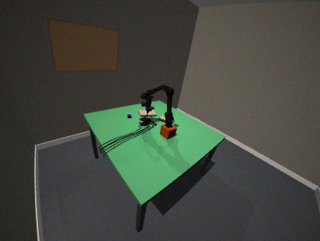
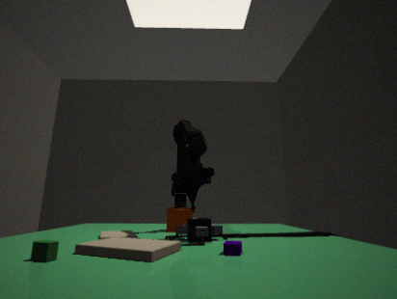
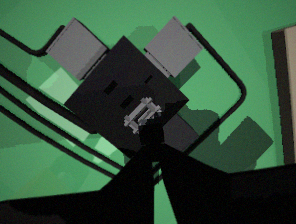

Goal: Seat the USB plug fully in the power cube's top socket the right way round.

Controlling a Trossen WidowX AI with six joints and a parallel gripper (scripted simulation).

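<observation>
Right now the dark USB plug is 20 mm below my gripper tip. The rest, counted from my gripper tip: flat beige slab 230 mm ahead, 130 mm to the right, 120 mm below; USB socket 10 mm to the left, 70 mm below; purple block 210 mm ahead, 140 mm to the left, 120 mm below.
</observation>
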